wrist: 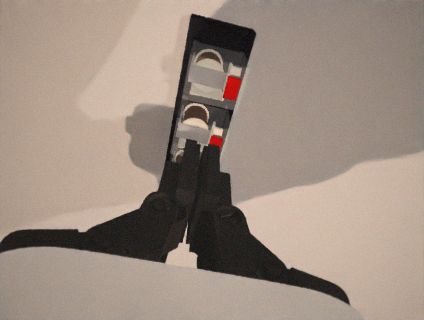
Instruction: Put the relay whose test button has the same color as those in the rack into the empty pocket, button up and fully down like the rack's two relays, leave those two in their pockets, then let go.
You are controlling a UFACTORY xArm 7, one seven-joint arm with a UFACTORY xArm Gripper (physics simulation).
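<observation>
The black rack (220, 31) runs from the upper middle down behind the fingers, slightly tilted in the view. A relay (206, 76) with a clear housing, a pale coil, a grey band and a red test button (232, 88) sits upright in it near the far end. A second relay (194, 133), also with a red button (215, 141), sits nearer the fingertips, its lower part covered by them. A small part of a third relay (178, 156) shows left of the fingers; its button is hidden. My gripper (196, 166) is shut and empty, its tips over the near part of the rack.
The pale table top (320, 220) surrounds the rack. A broad shadow falls across it at the right, and a smaller dark shadow lies left of the rack. The rack's near end is hidden behind the fingers.
</observation>
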